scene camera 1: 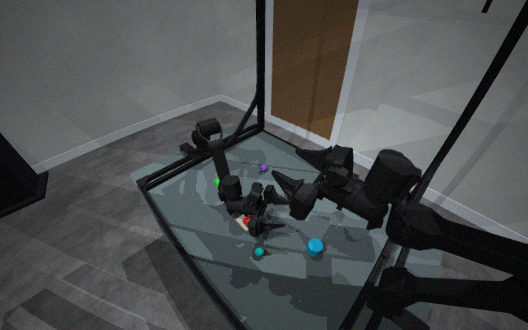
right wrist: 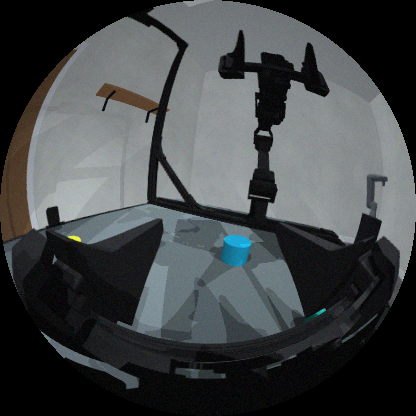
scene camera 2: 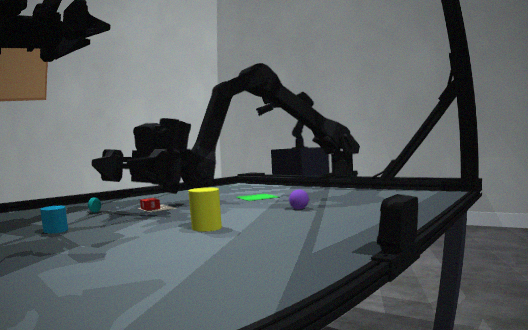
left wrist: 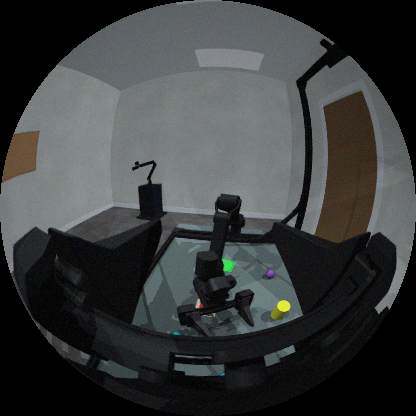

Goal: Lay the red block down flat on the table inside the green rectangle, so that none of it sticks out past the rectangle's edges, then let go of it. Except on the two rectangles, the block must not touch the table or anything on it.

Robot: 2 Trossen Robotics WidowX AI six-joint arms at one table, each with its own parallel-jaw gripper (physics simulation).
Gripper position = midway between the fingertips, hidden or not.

My left gripper (scene camera 1: 284,160) is open and holds nothing. My right gripper (scene camera 2: 108,163) is open, holding nothing. Also in view: a blue cylinder (right wrist: 235,249). A yellow cylinder (scene camera 2: 205,212) rests on the table.
My left gripper is seen too in the right wrist view (right wrist: 276,33), in scene camera 2 (scene camera 2: 99,35) and in the left wrist view (left wrist: 219,226). My right gripper shows as well in scene camera 1 (scene camera 1: 288,213), in the right wrist view (right wrist: 222,226) and in the left wrist view (left wrist: 233,333). Scene camera 1 does not show the yellow cylinder, which is hidden by my left gripper.
